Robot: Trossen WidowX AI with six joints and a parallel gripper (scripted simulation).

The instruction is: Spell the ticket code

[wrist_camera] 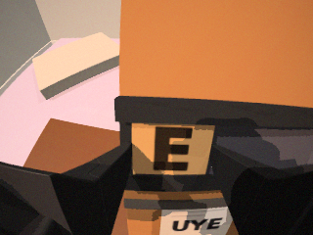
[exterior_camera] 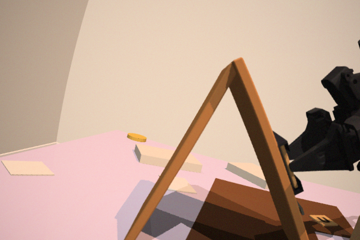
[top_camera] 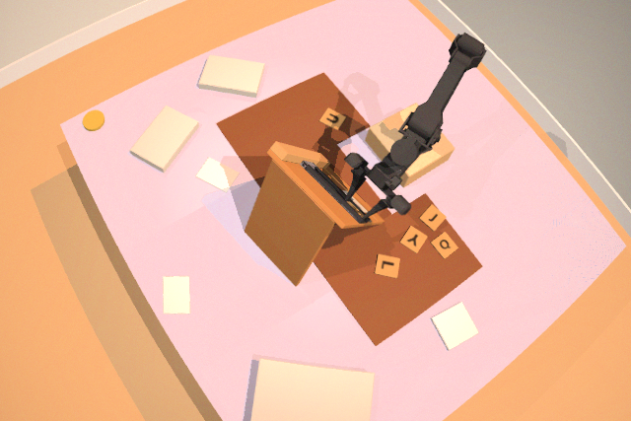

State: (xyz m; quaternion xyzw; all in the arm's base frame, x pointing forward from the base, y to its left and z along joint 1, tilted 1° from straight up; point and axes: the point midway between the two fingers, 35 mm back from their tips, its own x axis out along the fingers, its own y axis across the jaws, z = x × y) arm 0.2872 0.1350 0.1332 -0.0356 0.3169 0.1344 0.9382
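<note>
The white ticket lies 40 mm behind my gripper tip, 50 mm to the right of it and 80 mm below it. Round my gripper tip: y tile (180 mm behind, 80 mm to the left, 170 mm below); brown mat (110 mm behind, 120 mm to the right, 180 mm below); letter tile (right at my gripper tip).
</note>
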